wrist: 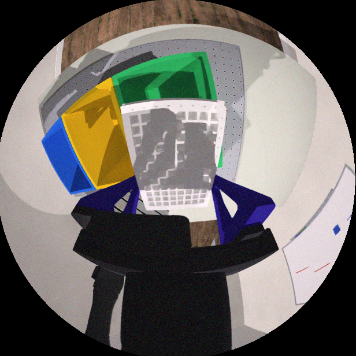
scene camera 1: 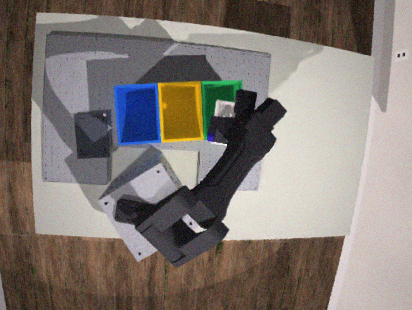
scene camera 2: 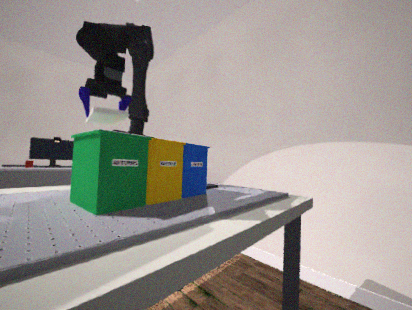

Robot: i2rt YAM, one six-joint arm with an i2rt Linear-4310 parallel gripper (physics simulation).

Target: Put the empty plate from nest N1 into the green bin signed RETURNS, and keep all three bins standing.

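Frame: origin at the arm's base, x ahead, y left, z up, level; centimetres.
Where they show: gripper, fingertip midpoint: point(scene camera 2: 104, 120).
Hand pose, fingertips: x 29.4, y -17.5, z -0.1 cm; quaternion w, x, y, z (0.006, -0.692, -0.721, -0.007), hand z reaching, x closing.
Note:
Things, the pixels of their top centre, and the offset from my fingertips. "spot": a spot on its surface instead. Level surfaces: height alone.
- white gridded plate at its top centre: point(scene camera 1: 228, 123) point(scene camera 2: 106, 112) dx +2.0, dy +0.1, dz +1.9 cm
- green bin at its top centre: point(scene camera 2: 110, 136) point(scene camera 1: 223, 109) dx +6.0, dy +0.9, dz -5.3 cm
- blurred white sign at a spot on its surface: point(scene camera 2: 125, 163) spot: dx +14.3, dy +2.9, dz -12.4 cm
- yellow bin at its top centre: point(scene camera 1: 181, 111) point(scene camera 2: 152, 142) dx +2.7, dy +13.6, dz -5.3 cm
- blue bin at its top centre: point(scene camera 1: 137, 114) point(scene camera 2: 180, 145) dx -0.7, dy +26.4, dz -5.3 cm
- dark nest block at its top centre: point(scene camera 1: 91, 136) dx -12.1, dy +43.3, dz -21.9 cm
- grey perforated board at its surface level: dz -23.3 cm
My gripper point(scene camera 2: 105, 111) point(wrist: 175, 178) is shut on the white gridded plate point(scene camera 1: 224, 108) point(scene camera 2: 106, 116) point(wrist: 175, 150), with a blue finger at each side. The plate's wells look empty. It hangs above the rim of the green bin point(scene camera 1: 220, 91) point(scene camera 2: 85, 172) point(wrist: 202, 75), with a gap below it in the scene camera 2 view, and covers part of the bin's opening in the wrist view. The arm hides part of this bin from above. A blurred white sign point(scene camera 2: 125, 163) is on its side. The green, yellow and blue bins stand upright side by side.
The yellow bin point(scene camera 1: 181, 110) point(scene camera 2: 165, 175) point(wrist: 97, 145) adjoins the green one; the blue bin point(scene camera 1: 137, 115) point(scene camera 2: 195, 172) point(wrist: 62, 155) is beyond. A dark nest block point(scene camera 1: 92, 142) stands left of the blue bin on the grey perforated board point(scene camera 1: 55, 160). A monitor point(scene camera 2: 50, 148) stands in the background.

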